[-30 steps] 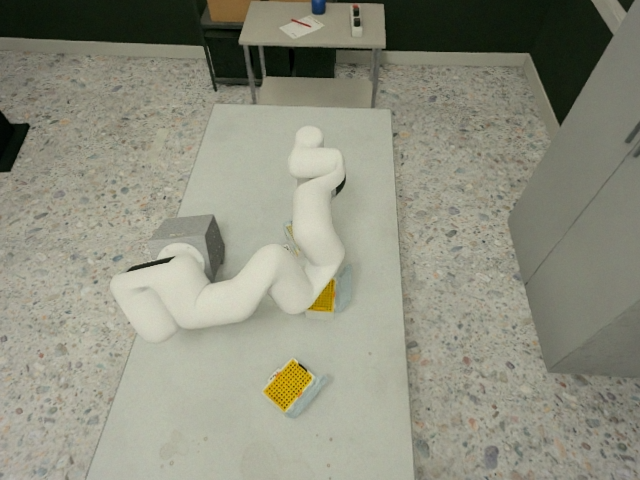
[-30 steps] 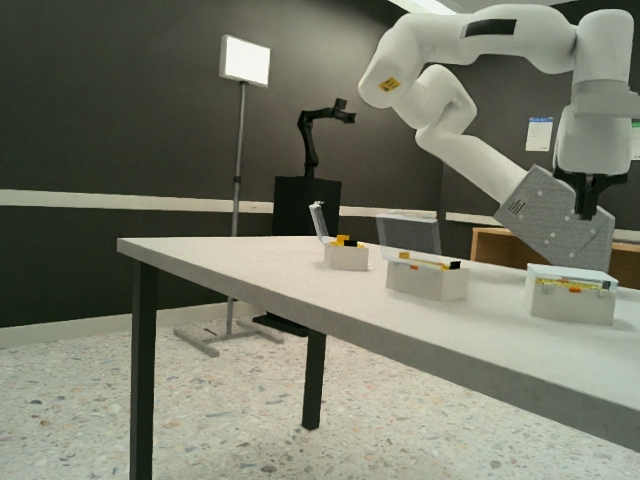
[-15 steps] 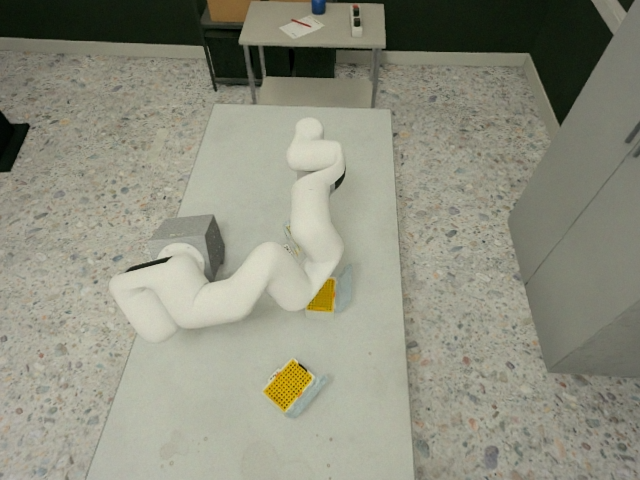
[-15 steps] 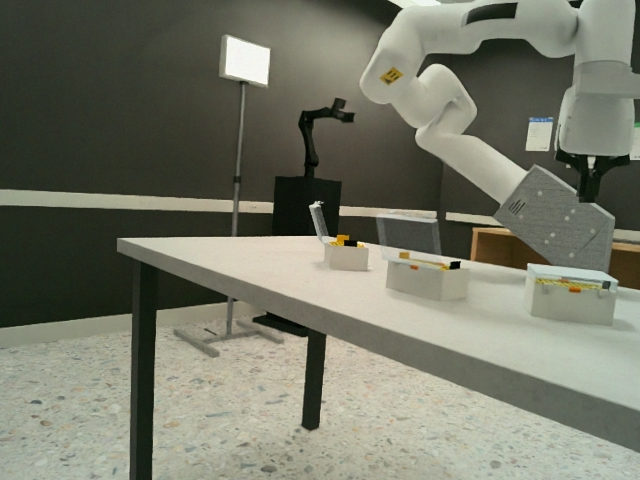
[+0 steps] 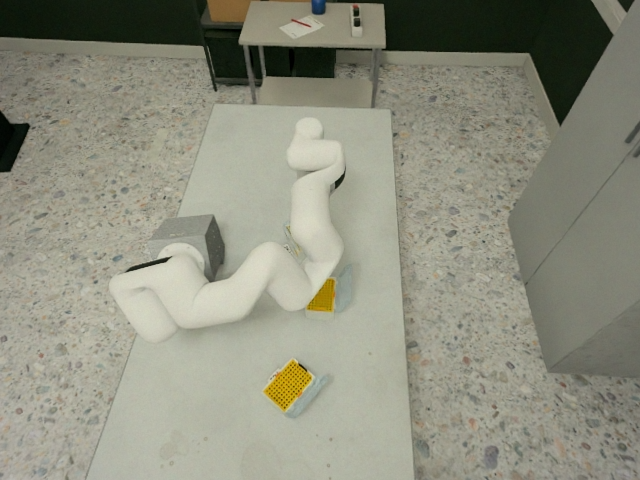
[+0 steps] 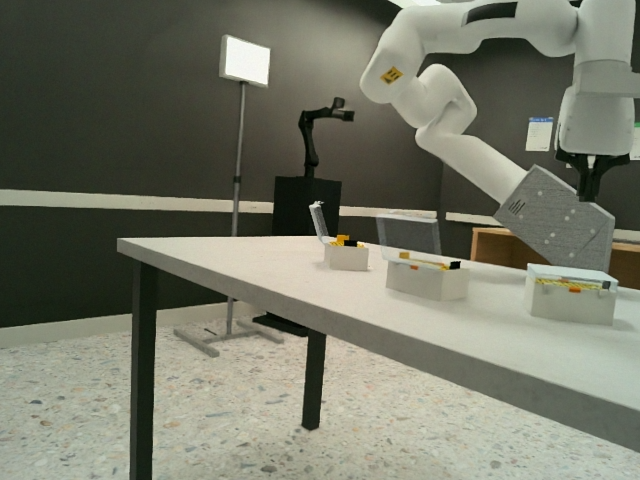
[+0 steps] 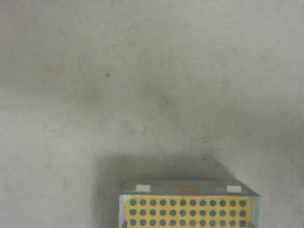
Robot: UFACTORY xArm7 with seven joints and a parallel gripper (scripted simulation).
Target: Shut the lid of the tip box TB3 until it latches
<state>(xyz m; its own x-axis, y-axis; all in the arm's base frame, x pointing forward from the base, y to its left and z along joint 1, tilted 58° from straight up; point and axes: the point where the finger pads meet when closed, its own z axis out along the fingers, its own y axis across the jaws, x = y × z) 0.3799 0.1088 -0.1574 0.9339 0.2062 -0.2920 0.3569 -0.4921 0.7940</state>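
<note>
My hand is 4 cm past the clear lid, 1 cm to the left of it and 15 cm above it. From my hand the other things lie so: small label 6 cm behind, 24 cm to the right, 20 cm below.
</note>
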